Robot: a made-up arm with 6 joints. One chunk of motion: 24 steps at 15 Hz.
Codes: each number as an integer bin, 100 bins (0 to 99) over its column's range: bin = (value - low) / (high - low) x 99, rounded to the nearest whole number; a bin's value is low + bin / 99 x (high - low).
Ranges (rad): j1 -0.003..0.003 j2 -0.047..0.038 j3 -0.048..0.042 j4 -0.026..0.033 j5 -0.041..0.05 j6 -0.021..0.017
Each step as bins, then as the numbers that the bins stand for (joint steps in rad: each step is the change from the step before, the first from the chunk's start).
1 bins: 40 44 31 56 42 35
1 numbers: -0.00058 -0.00922 -0.01982 0.00737 -0.00239 -0.00757
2 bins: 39 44 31 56 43 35
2 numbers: -0.00064 -0.00922 -0.01982 0.00737 -0.00147 -0.00757
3 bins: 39 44 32 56 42 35
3 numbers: -0.00064 -0.00922 -0.01891 0.00737 -0.00239 -0.00757
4 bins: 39 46 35 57 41 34
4 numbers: -0.00064 -0.00751 -0.01618 0.00797 -0.00331 -0.00795
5 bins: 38 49 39 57 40 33
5 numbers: -0.00070 -0.00493 -0.01255 0.00797 -0.00423 -0.00833
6 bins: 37 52 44 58 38 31
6 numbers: -0.00076 -0.00235 -0.00800 0.00857 -0.00607 -0.00910
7 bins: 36 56 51 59 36 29
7 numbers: -0.00082 0.00108 -0.00164 0.00916 -0.00791 -0.00987
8 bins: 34 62 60 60 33 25
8 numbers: -0.00094 0.00623 0.00655 0.00976 -0.01067 -0.01140
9 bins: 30 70 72 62 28 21
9 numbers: -0.00118 0.01310 0.01745 0.01095 -0.01526 -0.01294
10 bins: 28 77 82 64 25 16
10 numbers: -0.00130 0.01911 0.02655 0.01214 -0.01802 -0.01486
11 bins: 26 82 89 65 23 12
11 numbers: -0.00142 0.02340 0.03291 0.01274 -0.01986 -0.01639
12 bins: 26 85 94 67 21 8
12 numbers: -0.00142 0.02598 0.03745 0.01393 -0.02170 -0.01793
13 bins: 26 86 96 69 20 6
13 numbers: -0.00142 0.02684 0.03927 0.01512 -0.02262 -0.01870
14 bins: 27 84 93 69 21 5
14 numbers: -0.00136 0.02512 0.03655 0.01512 -0.02170 -0.01908
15 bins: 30 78 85 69 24 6
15 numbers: -0.00118 0.01997 0.02927 0.01512 -0.01894 -0.01870
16 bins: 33 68 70 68 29 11
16 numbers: -0.00100 0.01138 0.01564 0.01453 -0.01434 -0.01678
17 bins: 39 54 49 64 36 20
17 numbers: -0.00064 -0.00064 -0.00345 0.01214 -0.00791 -0.01332
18 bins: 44 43 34 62 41 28
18 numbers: -0.00033 -0.01008 -0.01709 0.01095 -0.00331 -0.01025
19 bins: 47 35 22 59 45 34
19 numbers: -0.00015 -0.01695 -0.02800 0.00916 0.00036 -0.00795
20 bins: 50 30 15 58 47 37
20 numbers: 0.00003 -0.02124 -0.03436 0.00857 0.00220 -0.00680
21 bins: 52 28 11 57 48 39
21 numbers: 0.00015 -0.02296 -0.03800 0.00797 0.00312 -0.00603
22 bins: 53 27 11 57 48 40
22 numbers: 0.00021 -0.02382 -0.03800 0.00797 0.00312 -0.00565
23 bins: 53 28 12 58 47 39
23 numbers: 0.00021 -0.02296 -0.03709 0.00857 0.00220 -0.00603
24 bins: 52 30 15 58 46 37
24 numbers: 0.00015 -0.02124 -0.03436 0.00857 0.00128 -0.00680
